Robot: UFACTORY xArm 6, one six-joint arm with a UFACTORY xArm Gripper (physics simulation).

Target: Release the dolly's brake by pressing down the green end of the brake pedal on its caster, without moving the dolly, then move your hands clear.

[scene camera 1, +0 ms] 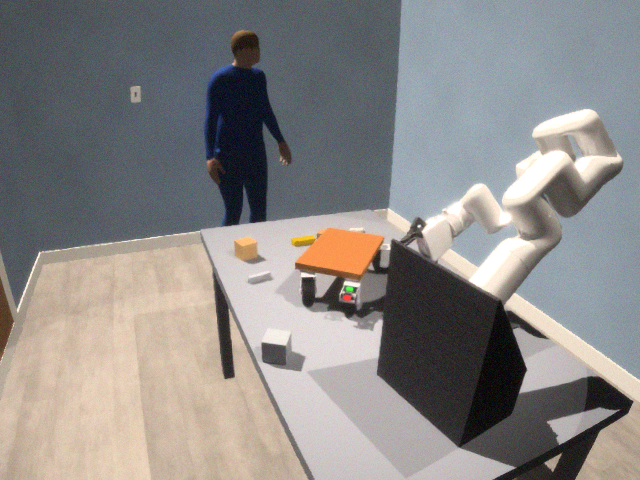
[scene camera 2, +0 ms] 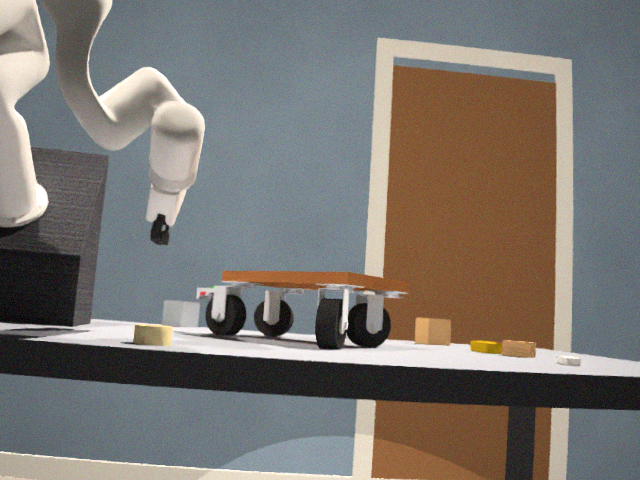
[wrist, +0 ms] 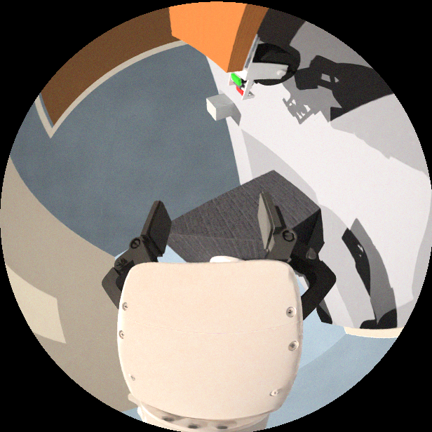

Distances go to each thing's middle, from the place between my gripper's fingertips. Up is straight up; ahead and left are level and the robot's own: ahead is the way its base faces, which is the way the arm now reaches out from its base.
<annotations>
I see the dolly (scene camera 2: 368, 324) 25 cm ahead of my hand, 14 cm below it and 2 cm to the left of it. Round my hand: orange cube (scene camera 2: 428, 331): 59 cm ahead, 27 cm to the left, 17 cm below; grey cube (scene camera 1: 277, 344): 37 cm to the left, 17 cm below, 1 cm behind; pale yellow piece (scene camera 2: 156, 335): 29 cm to the right, 19 cm below, 5 cm ahead.
</annotations>
